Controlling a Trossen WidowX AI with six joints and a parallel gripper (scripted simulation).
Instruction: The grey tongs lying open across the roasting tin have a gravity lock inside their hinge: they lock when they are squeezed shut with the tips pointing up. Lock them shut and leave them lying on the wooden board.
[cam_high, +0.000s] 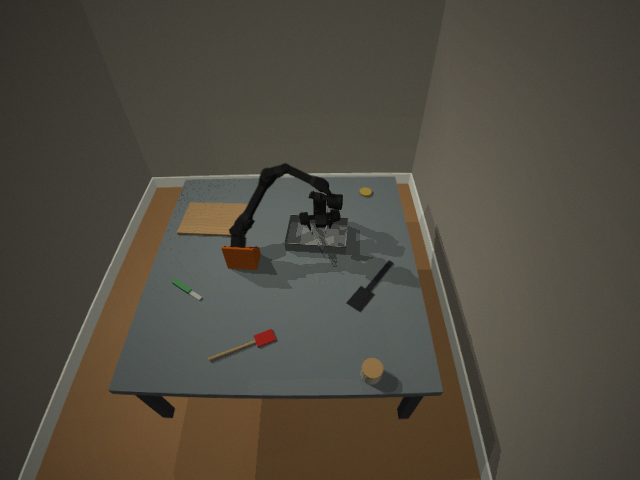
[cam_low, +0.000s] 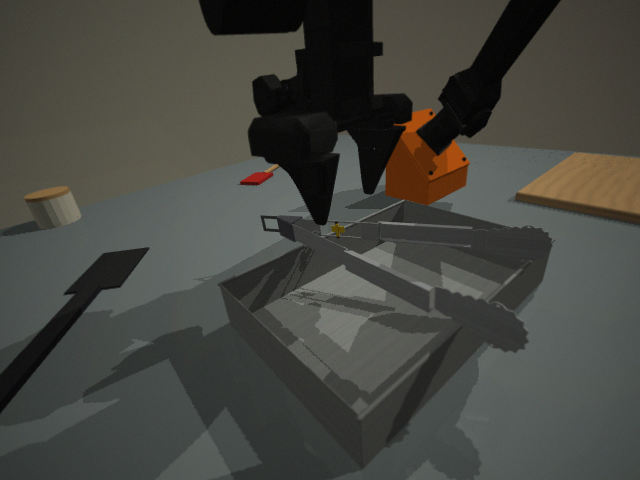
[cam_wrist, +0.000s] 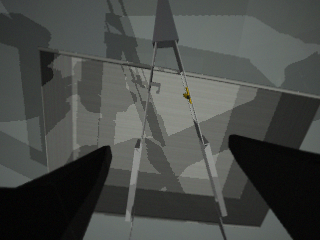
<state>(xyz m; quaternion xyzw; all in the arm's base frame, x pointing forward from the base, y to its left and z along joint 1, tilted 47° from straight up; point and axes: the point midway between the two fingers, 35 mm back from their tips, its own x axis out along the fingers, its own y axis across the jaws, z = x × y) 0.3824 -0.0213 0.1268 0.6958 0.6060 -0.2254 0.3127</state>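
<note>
The roasting tin lies 80 mm below my gripper tip, 50 mm to the left of it and 10 mm behind it. The rest, counted from my gripper tip: wooden board (560 mm behind, 230 mm to the left, 100 mm below); then black spatula (280 mm to the right, 210 mm ahead, 110 mm below); then yellow disc (370 mm to the left, 290 mm ahead, 100 mm below).
</note>
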